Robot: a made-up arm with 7 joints.
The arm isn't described. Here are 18 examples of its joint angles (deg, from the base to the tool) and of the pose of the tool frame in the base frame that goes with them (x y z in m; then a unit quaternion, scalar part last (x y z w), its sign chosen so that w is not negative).
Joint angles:
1: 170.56 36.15 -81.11 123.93 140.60 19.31 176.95
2: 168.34 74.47 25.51 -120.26 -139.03 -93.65 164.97
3: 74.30 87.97 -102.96 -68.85 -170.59 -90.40 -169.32
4: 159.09 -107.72 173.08 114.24 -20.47 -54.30 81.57
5: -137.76 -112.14 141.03 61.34 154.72 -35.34 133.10
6: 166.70 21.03 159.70 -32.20 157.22 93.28 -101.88
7: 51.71 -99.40 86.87 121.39 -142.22 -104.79 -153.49
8: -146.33 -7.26 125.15 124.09 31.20 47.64 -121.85
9: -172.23 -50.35 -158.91 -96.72 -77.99 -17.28 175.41
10: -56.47 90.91 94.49 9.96 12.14 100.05 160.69
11: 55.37 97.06 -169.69 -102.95 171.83 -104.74 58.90
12: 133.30 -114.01 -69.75 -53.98 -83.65 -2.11 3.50
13: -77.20 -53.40 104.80 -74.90 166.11 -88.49 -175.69
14: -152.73 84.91 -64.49 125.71 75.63 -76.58 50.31
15: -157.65 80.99 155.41 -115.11 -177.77 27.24 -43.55
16: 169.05 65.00 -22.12 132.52 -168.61 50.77 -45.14
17: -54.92 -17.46 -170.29 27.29 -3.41 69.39 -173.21
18: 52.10 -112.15 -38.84 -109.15 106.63 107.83 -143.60
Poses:
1: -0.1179 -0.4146 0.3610 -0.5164 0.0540 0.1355 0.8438
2: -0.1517 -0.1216 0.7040 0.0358 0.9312 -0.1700 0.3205
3: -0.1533 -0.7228 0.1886 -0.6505 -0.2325 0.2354 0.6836
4: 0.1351 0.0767 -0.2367 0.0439 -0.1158 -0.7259 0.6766
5: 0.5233 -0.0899 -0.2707 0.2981 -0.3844 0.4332 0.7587
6: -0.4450 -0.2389 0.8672 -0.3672 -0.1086 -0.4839 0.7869
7: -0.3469 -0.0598 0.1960 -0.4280 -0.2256 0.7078 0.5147
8: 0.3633 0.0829 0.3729 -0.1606 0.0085 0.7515 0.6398
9: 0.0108 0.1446 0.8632 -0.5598 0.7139 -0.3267 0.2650
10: 0.5697 0.5856 0.3051 -0.6997 -0.3901 0.0724 0.5941
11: 0.1482 -0.3466 -0.1622 0.2635 -0.6311 -0.7273 0.0576
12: 0.1353 0.7060 -0.1256 0.3083 0.4166 -0.5036 0.6912
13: -0.4361 -0.3455 0.7163 -0.9058 0.1754 0.1409 0.3591
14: -0.3385 -0.2028 0.1911 -0.3681 0.8486 0.2417 0.2933
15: -0.2995 -0.0675 -0.0635 -0.1126 -0.3838 -0.3866 0.8310
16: -0.2711 -0.1821 0.0257 0.1407 0.3509 0.9107 0.1667
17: -0.3152 -0.3676 0.9402 -0.5111 -0.1886 -0.7431 0.3885
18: -0.3501 -0.0412 -0.0359 -0.2738 0.9252 0.0019 0.2625
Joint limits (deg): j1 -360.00..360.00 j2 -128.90..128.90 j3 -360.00..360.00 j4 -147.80..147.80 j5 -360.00..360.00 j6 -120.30..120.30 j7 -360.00..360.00
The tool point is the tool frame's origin. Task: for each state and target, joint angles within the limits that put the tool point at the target. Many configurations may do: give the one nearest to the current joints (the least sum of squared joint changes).
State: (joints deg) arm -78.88 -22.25 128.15 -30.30 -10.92 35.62 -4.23
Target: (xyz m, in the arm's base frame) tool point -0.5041 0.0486 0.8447
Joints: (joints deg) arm -48.07 -36.91 105.33 -68.72 -9.34 27.34 -4.23
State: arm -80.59 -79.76 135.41 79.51 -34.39 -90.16 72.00
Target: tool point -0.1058 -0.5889 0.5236
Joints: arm -59.35 -33.11 139.82 86.79 -35.57 -103.07 72.00
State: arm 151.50 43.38 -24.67 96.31 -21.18 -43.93 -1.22
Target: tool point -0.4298 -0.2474 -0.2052
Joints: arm 156.62 92.21 -12.87 86.05 -22.19 -39.89 -1.22
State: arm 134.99 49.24 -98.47 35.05 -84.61 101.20 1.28
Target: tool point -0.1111 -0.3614 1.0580
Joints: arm 120.48 29.58 -98.88 13.56 -87.80 58.64 1.28
